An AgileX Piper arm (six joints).
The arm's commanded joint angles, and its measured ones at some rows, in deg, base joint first. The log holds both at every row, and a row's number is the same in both.
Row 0, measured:
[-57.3 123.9 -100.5 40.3 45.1 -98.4]
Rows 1 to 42, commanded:
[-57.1 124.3 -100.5 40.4 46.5 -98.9]
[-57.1 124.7 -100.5 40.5 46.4 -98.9]
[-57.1 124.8 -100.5 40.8 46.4 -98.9]
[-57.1 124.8 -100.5 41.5 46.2 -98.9]
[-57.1 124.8 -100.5 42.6 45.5 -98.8]
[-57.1 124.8 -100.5 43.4 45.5 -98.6]
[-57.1 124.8 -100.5 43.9 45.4 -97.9]
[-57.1 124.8 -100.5 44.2 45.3 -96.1]
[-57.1 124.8 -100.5 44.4 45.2 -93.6]
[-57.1 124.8 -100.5 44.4 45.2 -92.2]
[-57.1 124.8 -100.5 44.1 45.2 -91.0]
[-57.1 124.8 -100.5 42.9 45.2 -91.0]
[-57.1 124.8 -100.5 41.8 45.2 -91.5]
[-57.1 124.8 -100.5 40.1 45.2 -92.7]
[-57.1 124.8 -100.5 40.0 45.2 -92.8]
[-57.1 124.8 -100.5 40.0 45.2 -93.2]
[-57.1 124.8 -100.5 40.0 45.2 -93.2]
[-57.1 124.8 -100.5 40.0 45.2 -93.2]
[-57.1 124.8 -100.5 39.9 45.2 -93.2]
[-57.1 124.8 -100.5 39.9 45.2 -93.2]
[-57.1 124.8 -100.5 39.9 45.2 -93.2]
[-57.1 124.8 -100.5 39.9 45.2 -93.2]
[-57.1 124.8 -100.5 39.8 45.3 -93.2]
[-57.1 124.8 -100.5 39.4 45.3 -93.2]
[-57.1 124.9 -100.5 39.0 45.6 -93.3]
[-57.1 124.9 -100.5 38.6 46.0 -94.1]
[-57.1 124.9 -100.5 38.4 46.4 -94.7]
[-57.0 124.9 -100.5 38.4 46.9 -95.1]
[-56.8 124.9 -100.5 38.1 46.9 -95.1]
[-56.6 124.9 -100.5 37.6 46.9 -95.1]
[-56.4 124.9 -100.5 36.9 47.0 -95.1]
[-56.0 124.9 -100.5 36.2 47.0 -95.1]
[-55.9 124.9 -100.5 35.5 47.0 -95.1]
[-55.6 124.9 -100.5 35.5 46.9 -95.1]
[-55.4 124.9 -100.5 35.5 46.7 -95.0]
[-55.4 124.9 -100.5 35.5 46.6 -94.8]
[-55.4 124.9 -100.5 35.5 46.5 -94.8]
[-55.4 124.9 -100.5 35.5 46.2 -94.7]
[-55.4 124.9 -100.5 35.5 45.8 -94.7]
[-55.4 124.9 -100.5 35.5 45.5 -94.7]
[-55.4 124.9 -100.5 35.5 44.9 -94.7]
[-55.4 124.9 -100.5 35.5 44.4 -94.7]
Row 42, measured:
[-55.5 125.0 -100.5 35.4 46.0 -94.7]
